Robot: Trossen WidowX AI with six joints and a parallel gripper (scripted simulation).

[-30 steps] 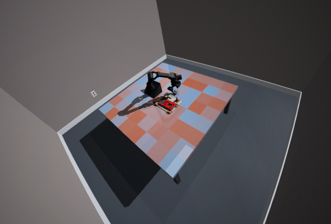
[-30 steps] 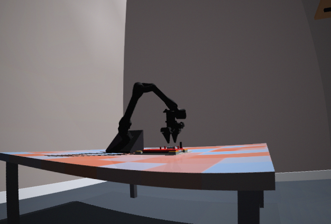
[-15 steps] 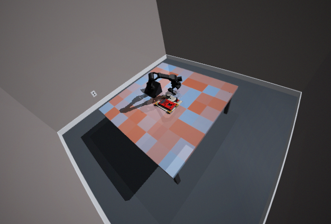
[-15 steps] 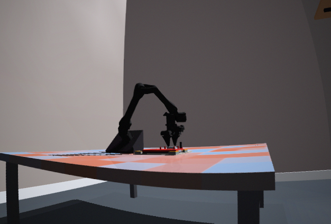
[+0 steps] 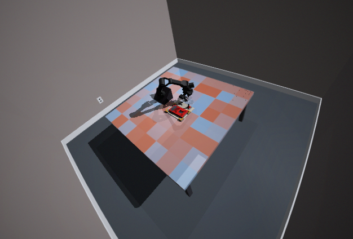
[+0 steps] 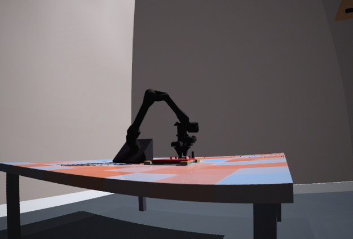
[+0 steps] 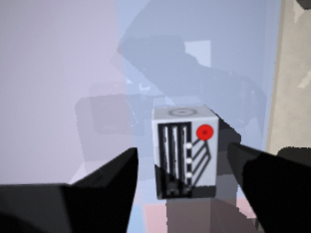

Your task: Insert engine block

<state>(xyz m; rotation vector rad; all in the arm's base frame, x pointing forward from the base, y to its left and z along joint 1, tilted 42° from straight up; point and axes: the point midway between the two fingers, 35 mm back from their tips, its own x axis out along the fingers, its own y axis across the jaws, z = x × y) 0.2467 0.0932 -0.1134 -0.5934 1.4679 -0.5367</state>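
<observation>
Now: the engine block 1 cm below my gripper tip. The rest, counted from my gripper tip: tan board (19 cm to the right, 5 cm ahead, 1 cm below).
</observation>
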